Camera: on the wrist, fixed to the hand. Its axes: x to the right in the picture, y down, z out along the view.
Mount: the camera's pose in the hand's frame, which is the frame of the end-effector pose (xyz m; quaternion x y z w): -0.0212 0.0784 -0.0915 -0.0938 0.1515 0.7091 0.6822
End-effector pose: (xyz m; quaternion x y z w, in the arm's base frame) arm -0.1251 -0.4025 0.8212 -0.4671 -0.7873 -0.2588 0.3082
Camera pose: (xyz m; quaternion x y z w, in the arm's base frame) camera -0.0247 -0.4447 0.8770 -0.8666 -0.1349 -0.1026 0.4692
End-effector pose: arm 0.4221 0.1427 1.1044 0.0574 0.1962 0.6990 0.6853
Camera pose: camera 0.3180 0.1053 1.0522 -0.0081 -0.1314 -0.9899 0.0525
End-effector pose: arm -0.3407 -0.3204 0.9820 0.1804 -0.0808 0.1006 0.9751
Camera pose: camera -0.3678 -0.2186 0.9198 -0.0409 -0.0448 0.7798 0.6230
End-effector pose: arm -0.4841 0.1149 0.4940 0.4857 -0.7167 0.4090 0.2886
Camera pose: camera -0.5480 0.2191 0.4985 -0.2659 -0.8279 0.4900 0.0610
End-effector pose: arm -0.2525 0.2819 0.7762 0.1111 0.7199 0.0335 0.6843
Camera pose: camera -0.3336 0.3633 0.8182 0.5170 0.5129 0.5925 0.3444
